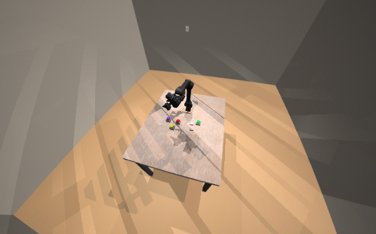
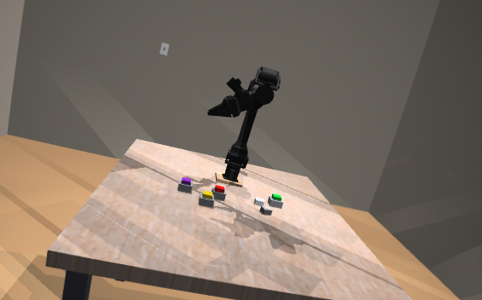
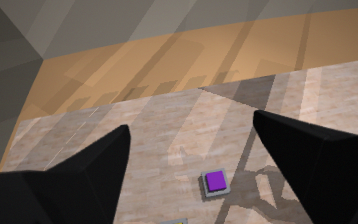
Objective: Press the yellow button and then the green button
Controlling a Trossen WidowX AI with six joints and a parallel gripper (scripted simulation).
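Now: gripper tip 26 cm above the yellow button, 6 cm to the right of it and 6 cm short of it. Round my gripper tip: green button (33 cm to the left, 26 cm below, 6 cm behind); then purple button (26 cm below, 4 cm behind, 2 cm to the right); then red button (26 cm below, 11 cm to the left, 3 cm behind).
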